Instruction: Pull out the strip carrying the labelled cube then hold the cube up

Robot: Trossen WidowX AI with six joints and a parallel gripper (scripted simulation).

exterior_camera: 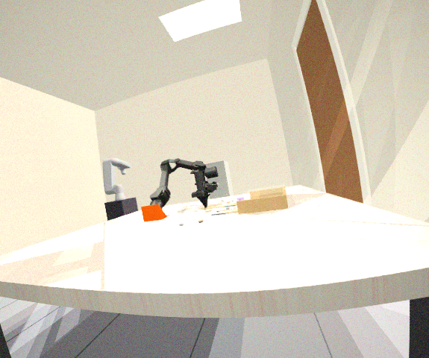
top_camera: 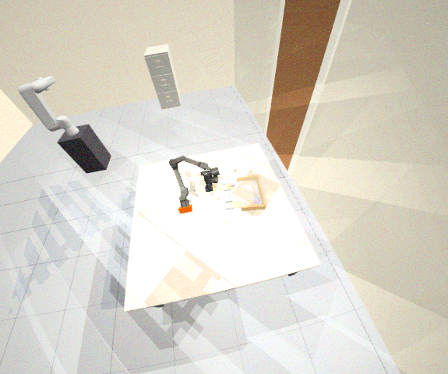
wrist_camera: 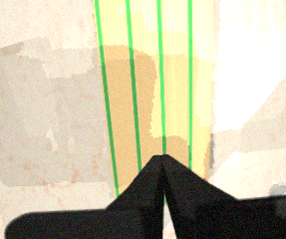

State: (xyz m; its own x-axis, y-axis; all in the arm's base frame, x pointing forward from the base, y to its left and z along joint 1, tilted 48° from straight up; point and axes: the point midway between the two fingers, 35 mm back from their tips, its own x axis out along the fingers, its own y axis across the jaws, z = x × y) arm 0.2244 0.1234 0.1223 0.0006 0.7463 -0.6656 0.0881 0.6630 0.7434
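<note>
Now: gripper tip 90 mm short of the pale yellow strip and 10 mm to the left of it.
</note>
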